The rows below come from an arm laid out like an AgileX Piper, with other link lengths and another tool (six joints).
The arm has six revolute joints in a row. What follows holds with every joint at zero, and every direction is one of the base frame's.
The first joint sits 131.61 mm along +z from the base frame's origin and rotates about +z.
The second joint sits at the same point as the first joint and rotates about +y.
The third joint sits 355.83 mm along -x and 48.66 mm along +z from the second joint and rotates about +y.
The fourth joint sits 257.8 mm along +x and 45.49 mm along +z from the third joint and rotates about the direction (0.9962, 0, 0.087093).
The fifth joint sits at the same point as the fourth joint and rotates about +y.
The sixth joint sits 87.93 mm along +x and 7.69 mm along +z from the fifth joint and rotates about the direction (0.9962, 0, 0.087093).
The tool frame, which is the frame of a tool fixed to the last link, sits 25.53 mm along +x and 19 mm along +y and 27.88 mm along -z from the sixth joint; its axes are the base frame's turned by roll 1.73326, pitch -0.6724 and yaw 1.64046 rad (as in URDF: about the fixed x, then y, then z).
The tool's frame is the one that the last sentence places.
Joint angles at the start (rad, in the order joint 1, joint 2, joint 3, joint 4, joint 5, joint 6): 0.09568 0.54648 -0.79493 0.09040 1.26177 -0.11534
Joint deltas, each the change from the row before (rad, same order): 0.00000 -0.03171 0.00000 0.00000 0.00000 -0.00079; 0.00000 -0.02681 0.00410 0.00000 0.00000 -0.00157; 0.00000 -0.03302 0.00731 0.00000 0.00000 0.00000; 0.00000 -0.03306 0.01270 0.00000 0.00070 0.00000; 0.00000 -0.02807 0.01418 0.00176 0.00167 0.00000; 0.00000 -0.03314 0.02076 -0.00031 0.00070 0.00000; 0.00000 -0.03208 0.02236 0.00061 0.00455 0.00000; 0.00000 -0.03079 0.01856 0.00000 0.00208 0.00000; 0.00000 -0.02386 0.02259 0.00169 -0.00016 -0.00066; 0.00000 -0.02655 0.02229 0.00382 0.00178 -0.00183; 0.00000 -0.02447 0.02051 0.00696 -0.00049 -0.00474; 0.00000 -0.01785 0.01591 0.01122 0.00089 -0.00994; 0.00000 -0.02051 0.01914 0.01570 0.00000 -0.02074; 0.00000 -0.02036 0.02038 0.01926 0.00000 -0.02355; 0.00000 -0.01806 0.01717 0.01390 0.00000 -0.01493
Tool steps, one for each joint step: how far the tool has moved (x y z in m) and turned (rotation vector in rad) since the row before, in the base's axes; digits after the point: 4 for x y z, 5 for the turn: -0.0072 -0.0007 -0.0001 0.00255 -0.03168 0.00062; -0.0060 -0.0006 -0.0014 0.00119 -0.02284 0.00121; -0.0072 -0.0007 -0.0026 0.00246 -0.02559 0.00000; -0.0070 -0.0007 -0.0043 0.00185 -0.01958 0.00006; -0.0058 -0.0004 -0.0048 0.00269 -0.01203 0.00089; -0.0063 -0.0006 -0.0070 0.00081 -0.01166 -0.00008; -0.0061 -0.0005 -0.0078 0.00085 -0.00513 0.00065; -0.0055 -0.0005 -0.0067 0.00088 -0.01012 0.00017; -0.0036 -0.0002 -0.0074 0.00117 -0.00138 0.00124; -0.0041 0.0000 -0.0077 0.00225 -0.00245 0.00323; -0.0035 0.0003 -0.0070 0.00326 -0.00462 0.00656; -0.0027 0.0007 -0.0054 0.00296 -0.00183 0.01234; -0.0029 0.0008 -0.0065 -0.00054 -0.00389 0.02189; -0.0028 0.0012 -0.0068 0.00053 -0.00312 0.02549; -0.0023 0.0009 -0.0058 0.00193 -0.00297 0.01693
